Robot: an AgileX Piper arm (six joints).
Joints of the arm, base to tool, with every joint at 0 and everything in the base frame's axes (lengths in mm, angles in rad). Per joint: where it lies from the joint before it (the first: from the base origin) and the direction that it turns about. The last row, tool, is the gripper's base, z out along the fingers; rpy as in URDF.
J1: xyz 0 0 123 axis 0 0 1
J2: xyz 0 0 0 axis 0 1 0
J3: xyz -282.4 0 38.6 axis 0 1 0
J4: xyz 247.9 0 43.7 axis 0.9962 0 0.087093
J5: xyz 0 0 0 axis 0 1 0
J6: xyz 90.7 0 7.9 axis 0.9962 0 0.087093
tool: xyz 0 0 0 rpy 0 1.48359 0
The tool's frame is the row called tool.
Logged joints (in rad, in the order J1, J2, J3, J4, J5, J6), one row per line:
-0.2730, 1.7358, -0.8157, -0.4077, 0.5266, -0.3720
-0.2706, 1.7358, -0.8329, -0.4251, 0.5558, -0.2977
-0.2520, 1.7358, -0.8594, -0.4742, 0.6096, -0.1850
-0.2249, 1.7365, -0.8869, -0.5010, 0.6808, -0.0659
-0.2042, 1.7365, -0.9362, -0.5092, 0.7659, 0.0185
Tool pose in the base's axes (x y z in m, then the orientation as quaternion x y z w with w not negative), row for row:
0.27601, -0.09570, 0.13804, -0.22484, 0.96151, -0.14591, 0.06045
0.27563, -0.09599, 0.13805, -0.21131, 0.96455, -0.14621, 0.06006
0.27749, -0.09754, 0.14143, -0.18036, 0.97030, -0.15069, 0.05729
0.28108, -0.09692, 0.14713, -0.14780, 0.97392, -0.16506, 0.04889
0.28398, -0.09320, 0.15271, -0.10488, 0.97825, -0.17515, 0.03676
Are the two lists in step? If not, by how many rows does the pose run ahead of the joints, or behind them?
The pose runs 1 row behind the joints: the pose in row i belongs to the joints in row i - 1.
